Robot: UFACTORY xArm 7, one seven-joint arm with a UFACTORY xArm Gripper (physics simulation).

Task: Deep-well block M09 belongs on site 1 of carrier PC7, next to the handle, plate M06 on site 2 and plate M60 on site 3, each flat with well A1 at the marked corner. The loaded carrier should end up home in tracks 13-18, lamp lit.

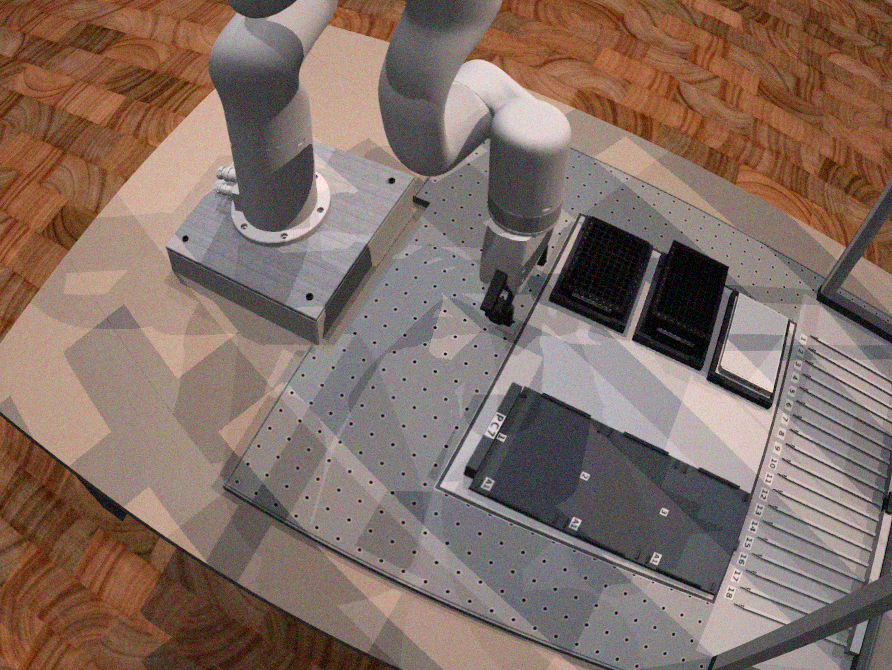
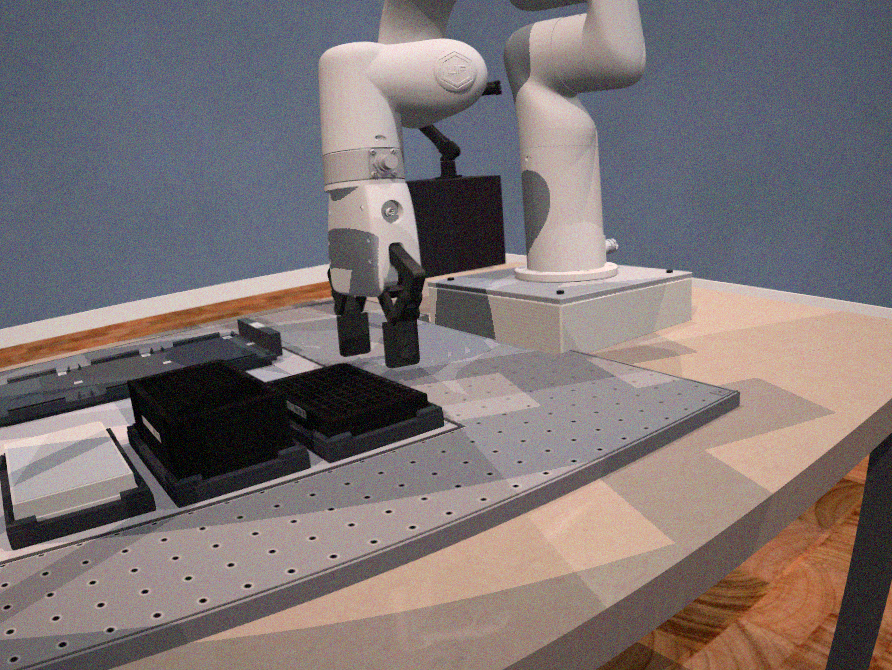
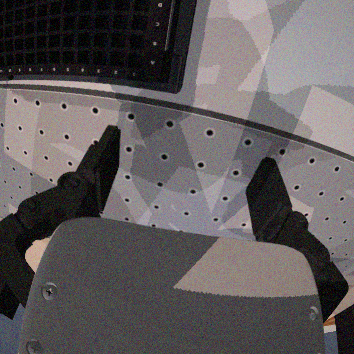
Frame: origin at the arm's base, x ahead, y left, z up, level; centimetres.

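Where they show: gripper, fingertip midpoint: (image 1: 516,289) (image 2: 378,359) (image 3: 189,159); arm's base, origin of the base link: (image 1: 280,206) (image 2: 566,274).
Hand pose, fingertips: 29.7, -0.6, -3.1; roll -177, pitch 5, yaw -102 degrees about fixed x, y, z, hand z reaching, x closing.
Each offset is from my fingertips to the centre of the thing, as dx, dy, dz. "spot": to the spot under its first point. Level surfaces: height alone.
Carrier PC7 {+17.4, -21.3, +0.1} (image 1: 551,461) (image 2: 205,351) lies unloaded on the pale panel, its handle {spot: +2.0, -19.0, +1.6} (image 1: 493,431) (image 2: 259,337) at the end nearer the arm's base. Sites 1, 2 and 3 run away from the handle, with A1 marks along one long side. A low black plate {+9.9, +6.8, +0.5} (image 1: 604,270) (image 2: 349,393) (image 3: 85,37), a tall black block {+20.9, +4.9, +1.9} (image 1: 682,299) (image 2: 209,418) and a white plate {+31.7, +2.5, +0.5} (image 1: 754,342) (image 2: 68,461) sit in separate dark holders. Their labels are too small to read. My gripper (image 1: 506,315) (image 2: 378,353) (image 3: 189,159) is open and empty, above the perforated plate beside the low black plate.
The numbered track deck {dz -1.4} (image 1: 829,461), 1 to 18, lies beyond the carrier's far end. Grey frame bars (image 1: 814,623) stand by the deck. The arm's base box (image 1: 288,266) (image 2: 504,310) stands at the other end of the perforated plate {dz -1.4} (image 1: 389,403) (image 2: 504,461).
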